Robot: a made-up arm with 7 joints. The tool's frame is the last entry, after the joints.
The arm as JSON. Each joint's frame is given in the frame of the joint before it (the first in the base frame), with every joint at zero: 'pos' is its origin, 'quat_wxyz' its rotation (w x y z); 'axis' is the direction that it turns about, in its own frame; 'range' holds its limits. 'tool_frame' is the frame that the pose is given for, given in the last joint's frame.
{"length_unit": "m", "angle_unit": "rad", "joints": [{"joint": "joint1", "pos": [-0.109, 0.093, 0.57], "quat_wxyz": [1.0, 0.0, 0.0, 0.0], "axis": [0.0, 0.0, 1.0], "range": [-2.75, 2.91]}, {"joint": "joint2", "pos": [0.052, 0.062, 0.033], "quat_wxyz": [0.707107, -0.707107, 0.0, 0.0], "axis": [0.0, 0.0, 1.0], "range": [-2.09, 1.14]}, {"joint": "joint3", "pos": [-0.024, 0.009, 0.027], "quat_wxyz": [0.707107, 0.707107, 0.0, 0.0], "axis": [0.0, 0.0, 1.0], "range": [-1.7, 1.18]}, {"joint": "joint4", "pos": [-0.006, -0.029, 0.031], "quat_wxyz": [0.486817, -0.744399, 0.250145, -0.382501], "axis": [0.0, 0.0, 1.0], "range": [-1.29, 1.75]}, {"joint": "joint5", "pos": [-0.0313, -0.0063, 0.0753], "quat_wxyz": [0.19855, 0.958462, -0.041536, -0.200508], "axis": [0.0, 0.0, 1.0], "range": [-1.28, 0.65]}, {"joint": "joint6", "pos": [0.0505, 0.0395, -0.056], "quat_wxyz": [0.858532, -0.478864, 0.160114, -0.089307], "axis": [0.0, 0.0, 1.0], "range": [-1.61, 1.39]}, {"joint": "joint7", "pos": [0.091, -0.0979, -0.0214], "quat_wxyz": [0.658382, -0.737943, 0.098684, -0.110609], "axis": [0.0, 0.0, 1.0], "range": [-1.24, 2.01]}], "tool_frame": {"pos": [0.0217, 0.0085, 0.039], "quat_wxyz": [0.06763, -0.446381, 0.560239, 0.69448]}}
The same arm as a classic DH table. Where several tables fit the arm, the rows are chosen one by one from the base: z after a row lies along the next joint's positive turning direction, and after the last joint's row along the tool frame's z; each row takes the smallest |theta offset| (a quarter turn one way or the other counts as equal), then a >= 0, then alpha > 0; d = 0 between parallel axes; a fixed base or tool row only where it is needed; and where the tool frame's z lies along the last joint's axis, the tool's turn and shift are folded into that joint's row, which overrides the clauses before.
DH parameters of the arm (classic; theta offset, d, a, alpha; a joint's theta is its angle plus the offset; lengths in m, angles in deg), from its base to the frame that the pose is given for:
base (fixed): -40.47 0 -0.1433 0
joint1: 40.47 0.603 0.052 -90
joint2: 0 0.089 -0.024 90
joint3: -56.73 0.017 0.021 -103.5
joint4: -67.35 0.0963 -0.0164 147.22
joint5: -67.23 -0.0373 0.0296 -60.65
joint6: -4.6 0.0365 0.1158 -96.23
joint7: 31.06 -0.0282 0.0228 -91.5
tool (fixed): 135.89 -0.0047 0 0
Joint limits (deg, base to tool): -157.56..166.73 -119.75..65.32 -97.4..67.61 -73.91..100.27 -73.34..37.24 -92.25..79.64 -71.05..115.16

